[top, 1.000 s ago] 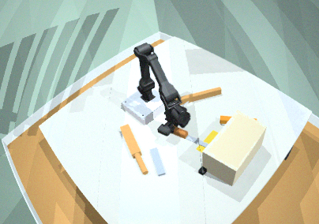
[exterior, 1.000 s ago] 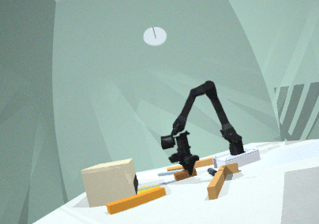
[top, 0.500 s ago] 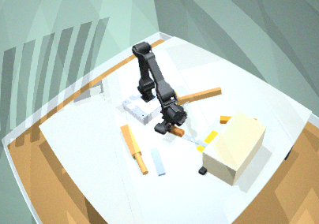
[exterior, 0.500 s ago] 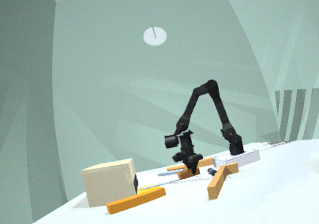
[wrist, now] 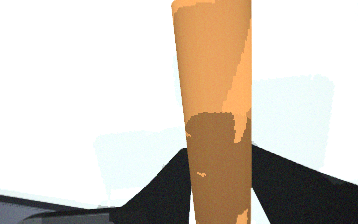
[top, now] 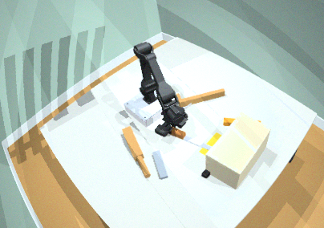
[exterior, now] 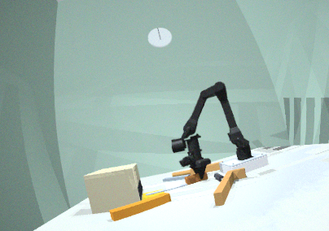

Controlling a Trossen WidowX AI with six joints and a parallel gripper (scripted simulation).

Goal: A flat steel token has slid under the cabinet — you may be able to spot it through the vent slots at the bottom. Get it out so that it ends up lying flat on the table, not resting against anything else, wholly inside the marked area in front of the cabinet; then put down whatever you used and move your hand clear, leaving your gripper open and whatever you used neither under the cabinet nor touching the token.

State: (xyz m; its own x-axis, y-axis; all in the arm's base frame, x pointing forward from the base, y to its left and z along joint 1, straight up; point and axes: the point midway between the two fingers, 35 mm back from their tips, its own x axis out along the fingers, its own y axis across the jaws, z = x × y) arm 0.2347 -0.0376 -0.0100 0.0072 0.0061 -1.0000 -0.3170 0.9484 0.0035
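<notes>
The grey flat bar lies 17 cm to the right of my gripper tip and 12 cm ahead of it. The rest, counted from my gripper tip: orange paddle 22 cm to the right, 1 cm ahead, 1 cm above; then orange bar 31 cm to the left, 23 cm ahead, 1 cm above.
</notes>
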